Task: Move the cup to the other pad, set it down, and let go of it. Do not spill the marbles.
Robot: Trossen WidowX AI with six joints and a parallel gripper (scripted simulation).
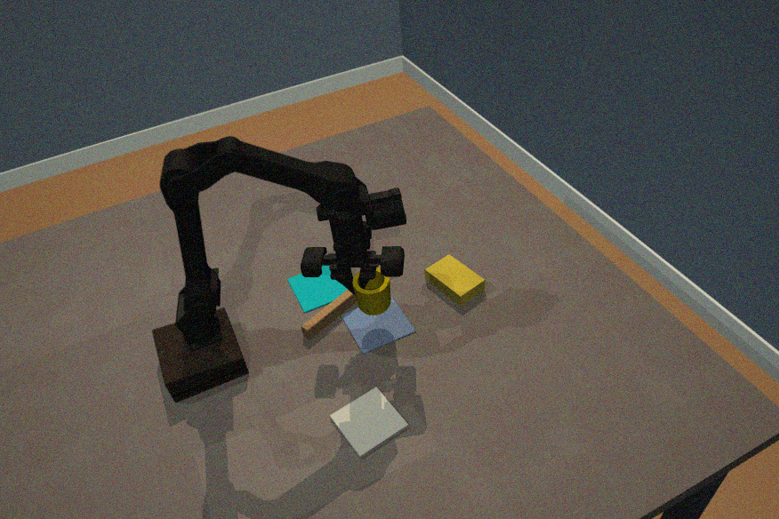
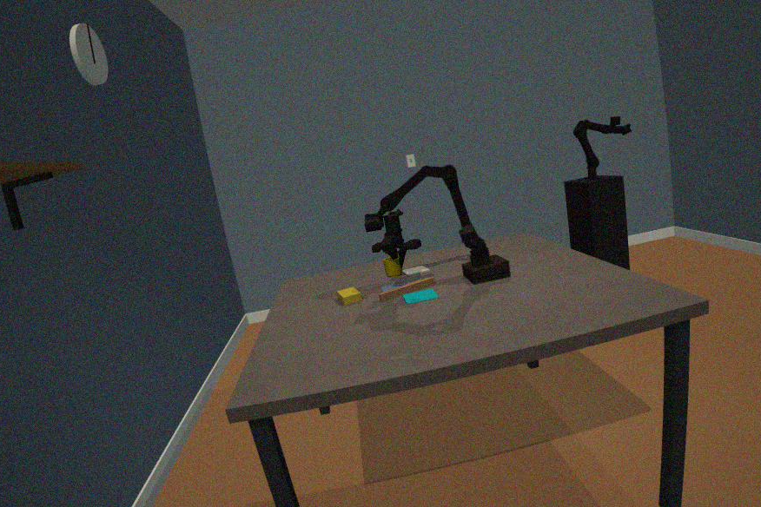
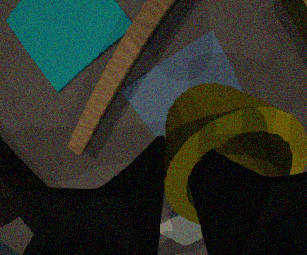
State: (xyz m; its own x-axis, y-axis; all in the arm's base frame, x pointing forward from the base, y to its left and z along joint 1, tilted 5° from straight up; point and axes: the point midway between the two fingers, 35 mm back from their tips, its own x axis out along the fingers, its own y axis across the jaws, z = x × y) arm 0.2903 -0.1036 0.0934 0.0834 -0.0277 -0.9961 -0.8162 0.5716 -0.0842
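Now: the wooden bar 8 cm below my gripper tip and 6 cm to the left of it. From my gripper tip the other things lie so: yellow cup: 2 cm to the right, 2 cm ahead; light blue pad: 10 cm below, 2 cm to the right, 2 cm ahead; yellow block: 21 cm ahead, 7 cm below, 2 cm to the right.
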